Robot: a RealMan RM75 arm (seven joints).
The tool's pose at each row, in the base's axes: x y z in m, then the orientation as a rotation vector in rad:
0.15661 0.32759 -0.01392 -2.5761 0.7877 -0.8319
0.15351 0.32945 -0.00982 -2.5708 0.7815 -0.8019
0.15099 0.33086 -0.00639 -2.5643 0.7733 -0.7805
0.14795 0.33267 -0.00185 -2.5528 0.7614 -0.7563
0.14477 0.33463 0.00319 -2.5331 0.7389 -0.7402
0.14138 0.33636 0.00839 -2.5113 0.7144 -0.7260
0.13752 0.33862 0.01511 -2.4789 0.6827 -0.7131
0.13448 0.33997 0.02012 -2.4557 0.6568 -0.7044
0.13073 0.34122 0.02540 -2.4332 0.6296 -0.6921
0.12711 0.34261 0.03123 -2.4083 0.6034 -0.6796
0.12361 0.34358 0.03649 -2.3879 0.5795 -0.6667
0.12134 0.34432 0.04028 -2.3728 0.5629 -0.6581
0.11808 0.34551 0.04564 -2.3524 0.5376 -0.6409
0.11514 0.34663 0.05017 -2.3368 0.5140 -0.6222
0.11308 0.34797 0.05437 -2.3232 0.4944 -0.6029
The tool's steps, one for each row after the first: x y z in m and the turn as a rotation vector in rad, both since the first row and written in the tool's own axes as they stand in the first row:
-0.00141 -0.00207 -0.00486 0.0085 -0.0224 0.0045
-0.00245 -0.00372 -0.00889 0.0183 -0.0393 0.0067
-0.00360 -0.00598 -0.01406 0.0339 -0.0590 0.0094
-0.00472 -0.00852 -0.01969 0.0608 -0.0753 0.0081
-0.00577 -0.01087 -0.02560 0.0902 -0.0908 0.0060
-0.00678 -0.01414 -0.03291 0.1317 -0.1071 0.0038
-0.00745 -0.01624 -0.03850 0.1628 -0.1190 -0.0001
-0.00843 -0.01809 -0.04476 0.1937 -0.1338 -0.0046
-0.00916 -0.02036 -0.05134 0.2262 -0.1487 -0.0077
-0.00981 -0.02209 -0.05746 0.2538 -0.1634 -0.0115
-0.01013 -0.02347 -0.06171 0.2738 -0.1733 -0.0139
-0.01070 -0.02551 -0.06773 0.3018 -0.1917 -0.0181
-0.01138 -0.02725 -0.07292 0.3248 -0.2107 -0.0233
-0.01173 -0.02938 -0.07729 0.3443 -0.2296 -0.0268

